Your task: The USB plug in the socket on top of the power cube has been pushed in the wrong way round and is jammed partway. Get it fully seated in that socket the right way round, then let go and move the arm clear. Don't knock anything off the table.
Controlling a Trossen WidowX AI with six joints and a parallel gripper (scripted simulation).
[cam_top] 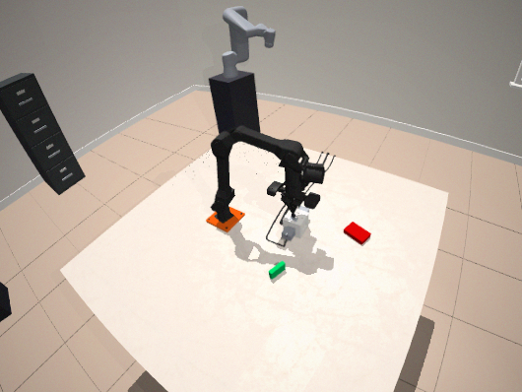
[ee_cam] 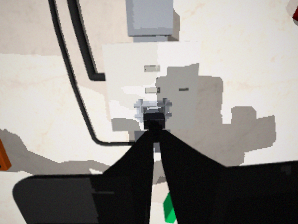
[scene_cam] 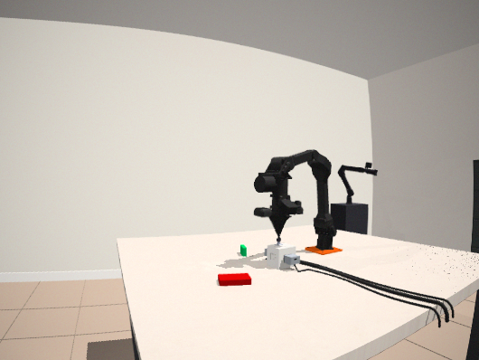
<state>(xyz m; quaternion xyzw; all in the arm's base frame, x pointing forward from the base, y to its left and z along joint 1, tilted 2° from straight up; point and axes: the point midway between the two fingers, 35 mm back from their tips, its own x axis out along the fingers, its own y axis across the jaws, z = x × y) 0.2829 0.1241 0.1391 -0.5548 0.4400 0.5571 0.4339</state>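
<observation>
The black USB plug lies 1 cm below my gripper tip. Also, from my gripper tip: red block: 20 cm ahead, 15 cm to the left, 10 cm below; then green block: 8 cm ahead, 18 cm to the right, 10 cm below.
</observation>
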